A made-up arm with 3 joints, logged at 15 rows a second.
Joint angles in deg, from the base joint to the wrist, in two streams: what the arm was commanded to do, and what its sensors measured. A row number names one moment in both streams.
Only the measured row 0 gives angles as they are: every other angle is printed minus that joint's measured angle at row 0.
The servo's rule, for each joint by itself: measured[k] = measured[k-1] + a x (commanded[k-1-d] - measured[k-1]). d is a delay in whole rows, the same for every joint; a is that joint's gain. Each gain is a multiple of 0.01, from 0.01 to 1. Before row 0 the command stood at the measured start. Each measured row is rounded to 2 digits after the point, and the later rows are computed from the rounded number. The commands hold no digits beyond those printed.
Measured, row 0: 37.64, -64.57, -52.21
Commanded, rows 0 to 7: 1.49, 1.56, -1.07; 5.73, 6.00, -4.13; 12.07, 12.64, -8.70; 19.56, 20.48, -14.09; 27.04, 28.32, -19.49; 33.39, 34.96, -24.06; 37.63, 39.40, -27.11; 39.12, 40.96, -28.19
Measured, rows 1 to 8: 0.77, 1.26, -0.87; 3.35, 5.10, -3.51; 7.88, 11.21, -7.71; 13.95, 18.72, -12.88; 20.76, 26.50, -18.23; 27.33, 33.35, -22.95; 32.69, 38.25, -26.32; 36.03, 40.45, -27.83
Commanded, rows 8 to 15: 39.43, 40.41, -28.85; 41.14, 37.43, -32.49; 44.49, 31.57, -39.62; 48.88, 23.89, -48.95; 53.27, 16.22, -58.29; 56.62, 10.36, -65.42; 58.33, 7.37, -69.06; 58.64, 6.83, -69.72
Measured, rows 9 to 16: 37.80, 40.42, -28.66; 39.54, 38.00, -31.76; 42.11, 32.79, -38.13; 45.63, 25.58, -46.89; 49.60, 18.00, -56.12; 53.25, 11.81, -63.65; 55.89, 8.21, -68.03; 57.32, 7.09, -69.40
